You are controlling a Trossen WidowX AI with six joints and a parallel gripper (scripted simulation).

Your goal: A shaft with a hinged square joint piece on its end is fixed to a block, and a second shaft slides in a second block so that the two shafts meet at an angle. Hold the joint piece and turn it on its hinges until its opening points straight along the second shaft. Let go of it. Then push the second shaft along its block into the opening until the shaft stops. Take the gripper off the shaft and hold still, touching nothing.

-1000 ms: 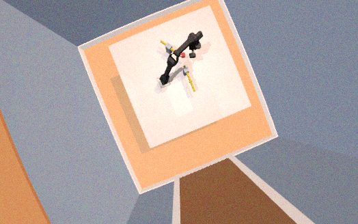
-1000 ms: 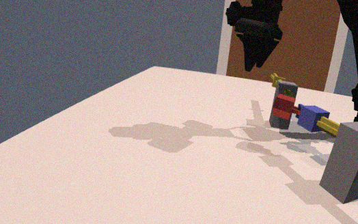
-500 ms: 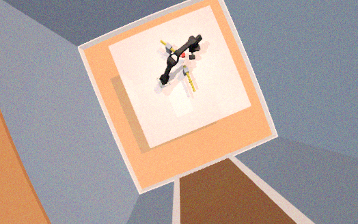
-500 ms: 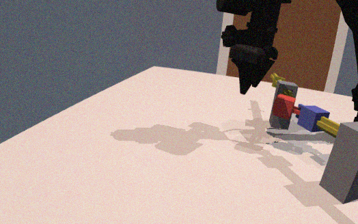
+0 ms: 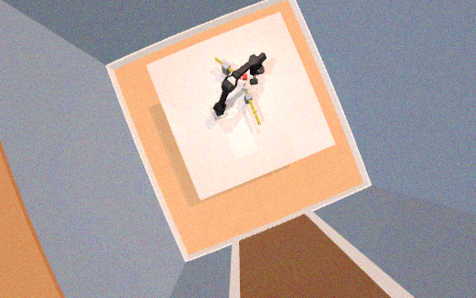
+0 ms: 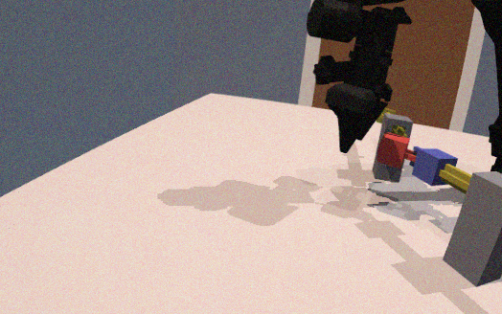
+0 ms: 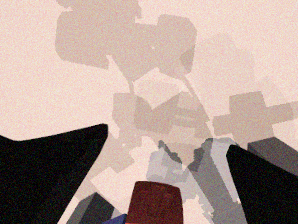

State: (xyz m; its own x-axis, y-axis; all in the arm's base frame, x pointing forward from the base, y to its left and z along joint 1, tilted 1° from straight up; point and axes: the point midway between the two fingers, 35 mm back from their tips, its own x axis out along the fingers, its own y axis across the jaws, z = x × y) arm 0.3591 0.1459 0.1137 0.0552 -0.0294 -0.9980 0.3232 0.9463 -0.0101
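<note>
The red square joint piece is 70 mm behind my gripper tip, 20 mm to the left of it and 10 mm above it.
</note>
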